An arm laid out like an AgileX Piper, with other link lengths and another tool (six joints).
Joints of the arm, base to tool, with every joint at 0 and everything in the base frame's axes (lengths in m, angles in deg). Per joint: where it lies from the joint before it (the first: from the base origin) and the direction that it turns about. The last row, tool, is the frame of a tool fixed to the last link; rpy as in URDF.
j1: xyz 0 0 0.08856 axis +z
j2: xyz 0 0 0 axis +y
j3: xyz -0.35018 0 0.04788 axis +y
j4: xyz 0.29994 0 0.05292 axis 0.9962 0 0.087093
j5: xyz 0 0 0 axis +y
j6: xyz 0.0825 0 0.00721 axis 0.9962 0 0.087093
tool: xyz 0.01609 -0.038 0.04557 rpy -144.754 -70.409 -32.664
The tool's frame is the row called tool.
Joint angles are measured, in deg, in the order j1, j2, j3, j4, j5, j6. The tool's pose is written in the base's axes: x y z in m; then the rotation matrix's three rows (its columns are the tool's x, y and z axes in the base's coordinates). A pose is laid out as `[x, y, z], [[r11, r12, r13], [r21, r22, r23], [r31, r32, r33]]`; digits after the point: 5 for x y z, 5 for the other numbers.
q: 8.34 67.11 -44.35 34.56 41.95 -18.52
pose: [0.29807, 0.04181, 0.29381], [[0.98983, 0.06024, 0.12883], [-0.01091, -0.87104, 0.49108], [0.14180, -0.48750, -0.86153]]
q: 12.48 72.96 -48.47 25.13 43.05 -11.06
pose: [0.32206, 0.05901, 0.28468], [[0.99724, 0.05505, 0.04973], [0.03033, -0.91429, 0.40393], [0.06770, -0.40131, -0.91344]]
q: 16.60 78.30 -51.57 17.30 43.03 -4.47
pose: [0.34229, 0.07886, 0.27248], [[0.99828, 0.05859, -0.00114], [0.05586, -0.94536, 0.32119], [0.01774, -0.32071, -0.94701]]
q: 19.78 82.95 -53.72 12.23 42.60 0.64
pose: [0.35786, 0.09717, 0.25764], [[0.99770, 0.05660, -0.03737], [0.06451, -0.96213, 0.26486], [-0.02096, -0.26666, -0.96356]]
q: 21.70 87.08 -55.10 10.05 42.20 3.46
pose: [0.36995, 0.11139, 0.23966], [[0.99586, 0.05036, -0.07573], [0.06683, -0.97000, 0.23374], [-0.06168, -0.23783, -0.96935]]
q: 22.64 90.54 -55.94 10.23 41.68 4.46
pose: [0.37903, 0.12132, 0.22141], [[0.99286, 0.03851, -0.11286], [0.06350, -0.97183, 0.22698], [-0.10093, -0.23252, -0.96734]]
